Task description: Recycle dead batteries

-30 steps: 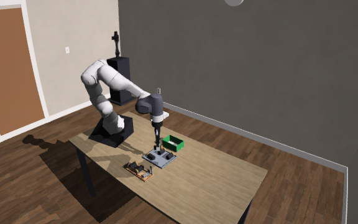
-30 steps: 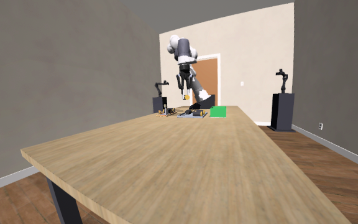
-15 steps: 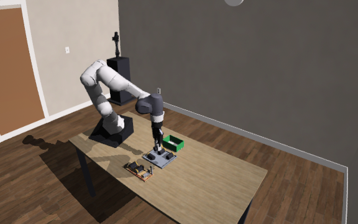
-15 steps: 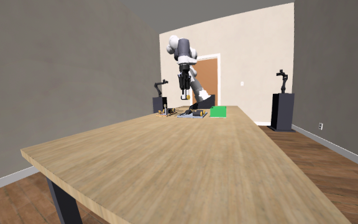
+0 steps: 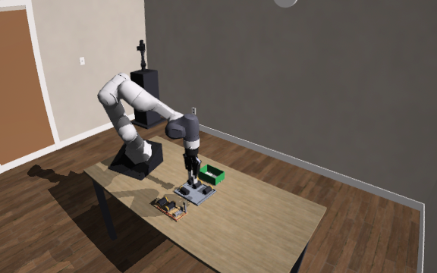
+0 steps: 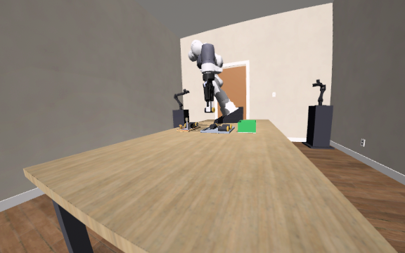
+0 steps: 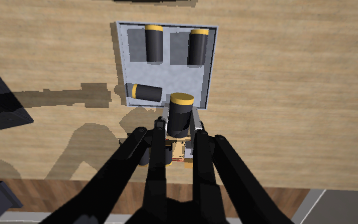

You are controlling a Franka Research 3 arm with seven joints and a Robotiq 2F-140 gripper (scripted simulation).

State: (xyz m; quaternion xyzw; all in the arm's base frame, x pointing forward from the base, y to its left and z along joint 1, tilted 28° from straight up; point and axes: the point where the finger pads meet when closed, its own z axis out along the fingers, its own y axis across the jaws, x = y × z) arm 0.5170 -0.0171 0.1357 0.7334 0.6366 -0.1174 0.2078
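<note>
The bulb lies 50 mm ahead of my hand, 140 mm to the right of it and 80 mm below it. Round my hand: green recycling box (30 mm behind, 230 mm to the left, 140 mm below); grey tray (30 mm behind, 50 mm to the left, 150 mm below).
</note>
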